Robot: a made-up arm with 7 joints.
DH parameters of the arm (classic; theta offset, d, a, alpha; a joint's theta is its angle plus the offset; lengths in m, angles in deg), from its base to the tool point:
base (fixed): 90 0.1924 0 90
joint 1: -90 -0.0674 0.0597 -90
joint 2: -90 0.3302 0.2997 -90
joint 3: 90 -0.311 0.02 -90
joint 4: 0 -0.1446 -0.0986 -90
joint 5: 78.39 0 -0.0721 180
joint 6: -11.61 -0.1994 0.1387 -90
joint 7: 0 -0.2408 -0.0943 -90
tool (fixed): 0 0.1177 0 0
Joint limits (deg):
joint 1: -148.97..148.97
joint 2: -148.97..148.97
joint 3: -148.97..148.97
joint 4: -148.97..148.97
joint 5: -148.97..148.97
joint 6: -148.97..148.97
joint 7: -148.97..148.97
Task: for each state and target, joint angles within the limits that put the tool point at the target. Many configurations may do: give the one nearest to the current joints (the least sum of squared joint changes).
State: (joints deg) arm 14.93 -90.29 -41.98 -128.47 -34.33 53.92 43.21
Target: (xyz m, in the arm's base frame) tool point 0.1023 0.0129 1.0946
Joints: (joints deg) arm 30.27 -51.19 -63.28 -118.20 -35.88 37.70 31.73
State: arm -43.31 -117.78 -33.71 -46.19 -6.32 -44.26 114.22
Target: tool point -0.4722 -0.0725 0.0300
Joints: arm -78.04 -130.14 -27.35 -73.24 34.51 -77.24 85.28
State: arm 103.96 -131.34 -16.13 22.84 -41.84 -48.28 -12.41
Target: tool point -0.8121 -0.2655 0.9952
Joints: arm 125.27 -145.72 -13.69 12.38 -62.89 -49.03 -38.66
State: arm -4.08 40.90 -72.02 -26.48 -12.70 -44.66 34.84
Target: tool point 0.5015 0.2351 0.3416
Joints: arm -5.90 52.85 -78.33 -20.51 2.10 -56.57 44.52
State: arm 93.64 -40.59 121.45 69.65 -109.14 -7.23 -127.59
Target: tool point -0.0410 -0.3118 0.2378
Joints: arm 59.84 -10.73 130.98 87.40 -87.65 -16.12 -144.82
